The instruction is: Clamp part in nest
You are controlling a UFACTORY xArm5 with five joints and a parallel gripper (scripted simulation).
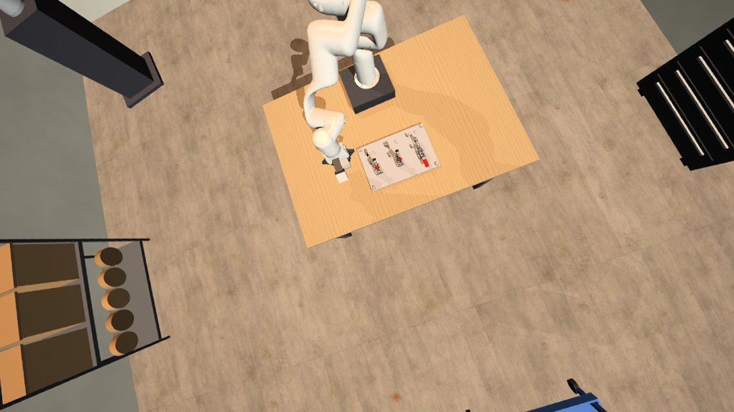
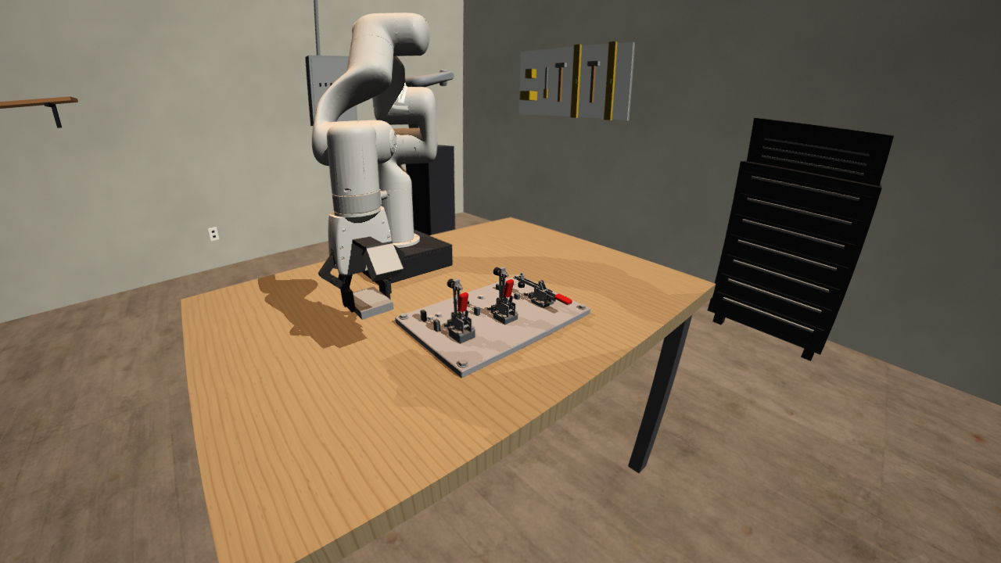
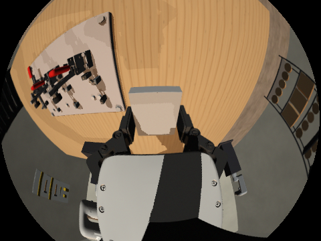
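Right now the grey fixture plate is 10 cm ahead of my hand, 24 cm to the left of it and 11 cm below it. Also, from my hand: flat part (1 cm below).
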